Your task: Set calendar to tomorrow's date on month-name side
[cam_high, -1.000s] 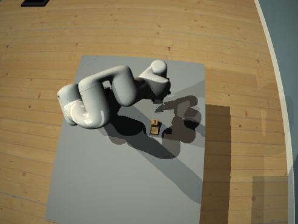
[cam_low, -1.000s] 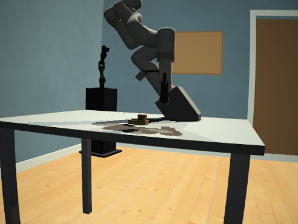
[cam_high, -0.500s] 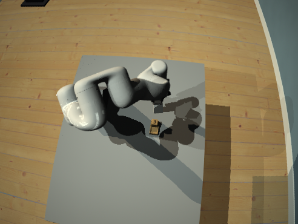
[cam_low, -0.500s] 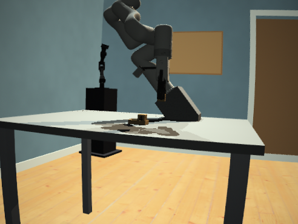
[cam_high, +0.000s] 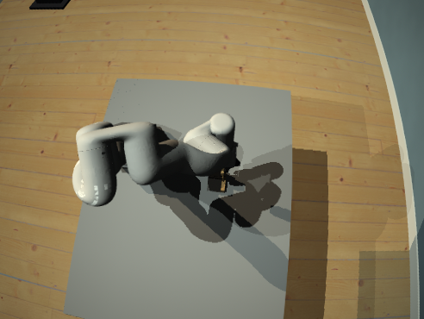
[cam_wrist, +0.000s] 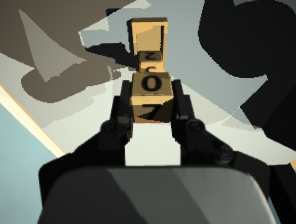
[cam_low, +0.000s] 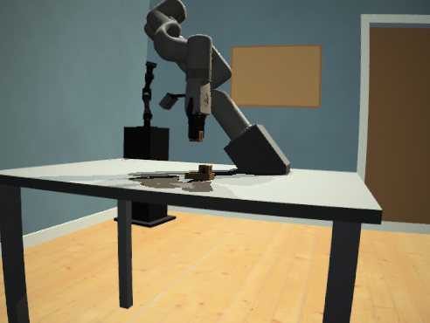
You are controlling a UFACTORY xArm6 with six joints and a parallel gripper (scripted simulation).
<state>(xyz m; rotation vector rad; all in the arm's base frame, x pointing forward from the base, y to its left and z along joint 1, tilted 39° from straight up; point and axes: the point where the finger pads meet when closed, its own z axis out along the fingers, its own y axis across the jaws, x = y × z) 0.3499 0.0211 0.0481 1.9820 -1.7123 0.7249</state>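
The wooden calendar tray is 130 mm below my hand and 10 mm to the left of it. From my hand the other things lie so: wooden number cube (10 mm below).
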